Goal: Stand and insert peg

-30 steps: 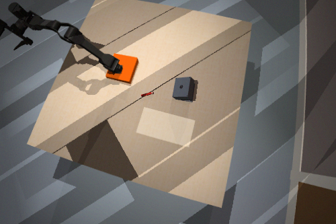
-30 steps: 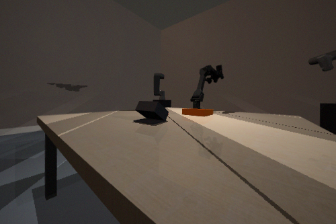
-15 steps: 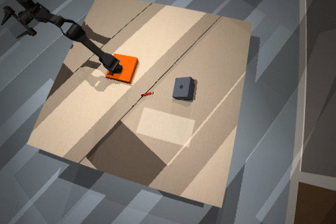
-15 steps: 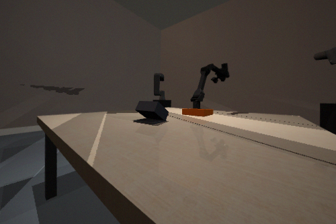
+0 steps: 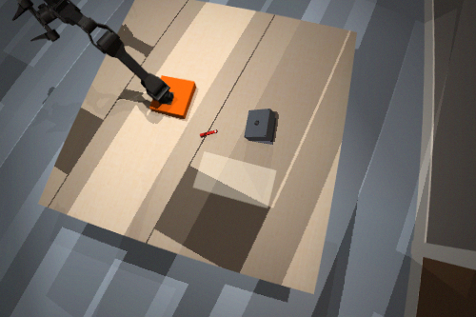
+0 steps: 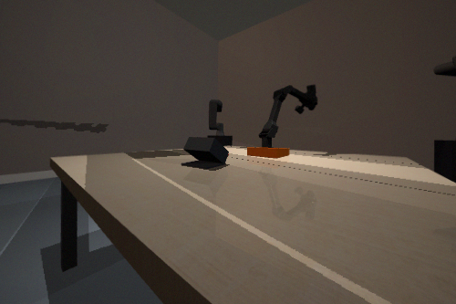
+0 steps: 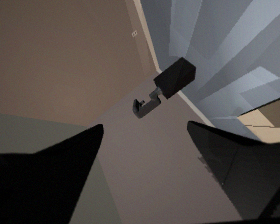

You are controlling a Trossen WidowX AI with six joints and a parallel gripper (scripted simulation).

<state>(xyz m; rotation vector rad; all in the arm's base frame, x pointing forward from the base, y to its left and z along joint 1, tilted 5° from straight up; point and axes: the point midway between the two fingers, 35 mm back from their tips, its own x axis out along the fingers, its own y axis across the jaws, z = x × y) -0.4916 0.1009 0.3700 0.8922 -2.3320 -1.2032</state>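
Now: the red peg 79 cm ahead of my gripper tip, 37 cm below it and 19 cm to the right of it. Round my gripper tip: dark sloped panel (101 cm ahead, 32 cm below, 13 cm to the right).
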